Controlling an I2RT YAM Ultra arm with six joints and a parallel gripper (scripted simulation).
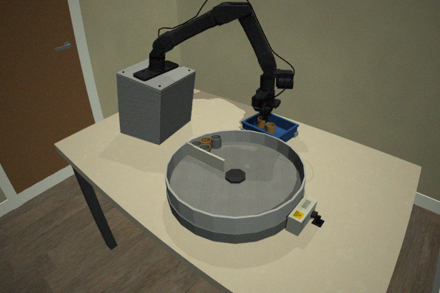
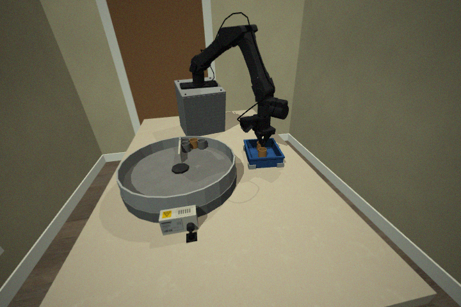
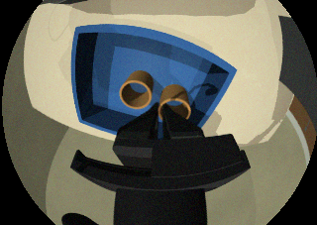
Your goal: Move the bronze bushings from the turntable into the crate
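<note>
The blue crate lies 3 cm ahead of my hand, 2 cm below it and 1 cm to the right of it. Round my hand: grey turntable (38 cm to the right, 8 cm ahead).
</note>
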